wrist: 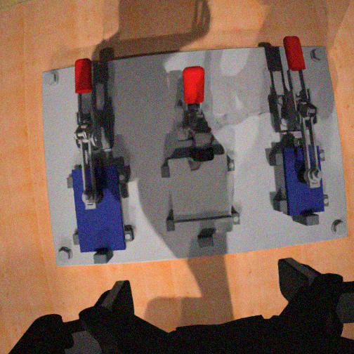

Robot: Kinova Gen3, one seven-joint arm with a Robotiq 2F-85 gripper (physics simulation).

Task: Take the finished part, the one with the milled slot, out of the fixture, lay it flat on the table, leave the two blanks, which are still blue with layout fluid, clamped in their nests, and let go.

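The finished part [200, 187] is a bare grey block lying in the middle nest of the fixture plate [255, 220], between small grey stops. A thin dark line crosses it near its lower edge; shadow makes the slot hard to read. The middle clamp [193, 85] has its red handle above the part, and no clamp arm lies over the block's middle. A blue blank [102, 227] sits in the left nest and another blue blank [296, 196] in the right nest, each under a clamp arm. My gripper [205, 286] is open and empty, below the plate's lower edge in view.
The left clamp [83, 76] and right clamp [294, 53] have red handles standing over the upper part of the plate. Bolt heads mark the plate's corners. The orange wood-grained table [22, 200] surrounds the plate, with shadows across both.
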